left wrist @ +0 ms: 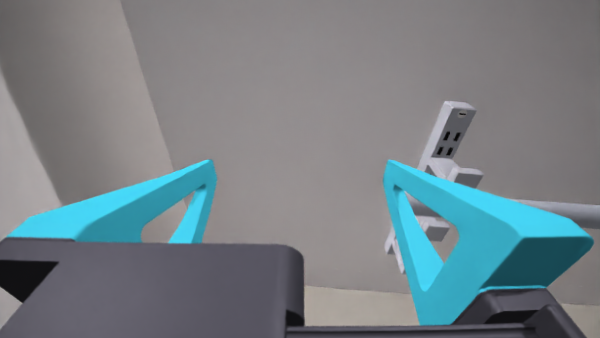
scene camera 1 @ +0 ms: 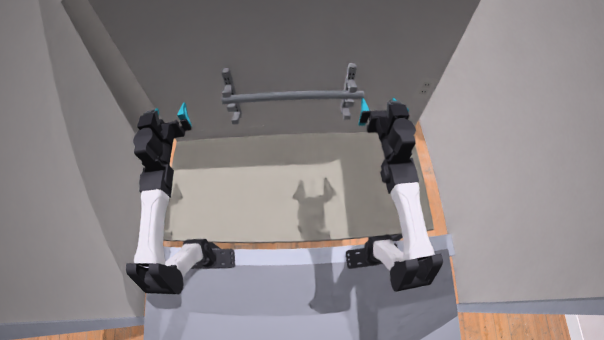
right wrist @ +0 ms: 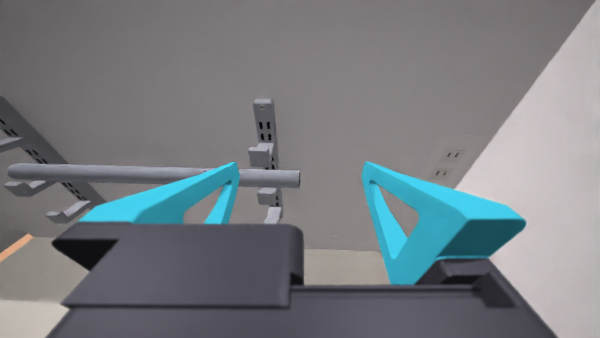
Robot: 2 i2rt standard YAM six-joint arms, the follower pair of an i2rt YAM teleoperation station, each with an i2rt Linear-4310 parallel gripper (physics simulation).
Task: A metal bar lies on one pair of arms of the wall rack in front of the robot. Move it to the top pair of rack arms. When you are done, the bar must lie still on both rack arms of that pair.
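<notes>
The grey metal bar (scene camera 1: pixel 295 95) (left wrist: pixel 565 210) (right wrist: pixel 125 173) lies level across the middle pair of arms of the wall rack. The rack has a left upright (scene camera 1: pixel 226 76) (left wrist: pixel 454 122) and a right upright (scene camera 1: pixel 351 71) (right wrist: pixel 263 115). The top right rack arm (right wrist: pixel 259 156) is above the bar and carries nothing. My left gripper (scene camera 1: pixel 170 107) (left wrist: pixel 299 169) is open and empty, to the left of the bar's left end. My right gripper (scene camera 1: pixel 380 101) (right wrist: pixel 300 169) is open and empty, near the bar's right end, which shows between its fingers in the right wrist view but is farther off.
The back wall (scene camera 1: pixel 280 40) stands behind the rack. Side walls (scene camera 1: pixel 90 165) (scene camera 1: pixel 520 165) stand at both sides. A wall outlet (scene camera 1: pixel 425 88) (right wrist: pixel 447 164) is right of the rack. A mat (scene camera 1: pixel 250 200) lies below, in front of the grey table (scene camera 1: pixel 235 295).
</notes>
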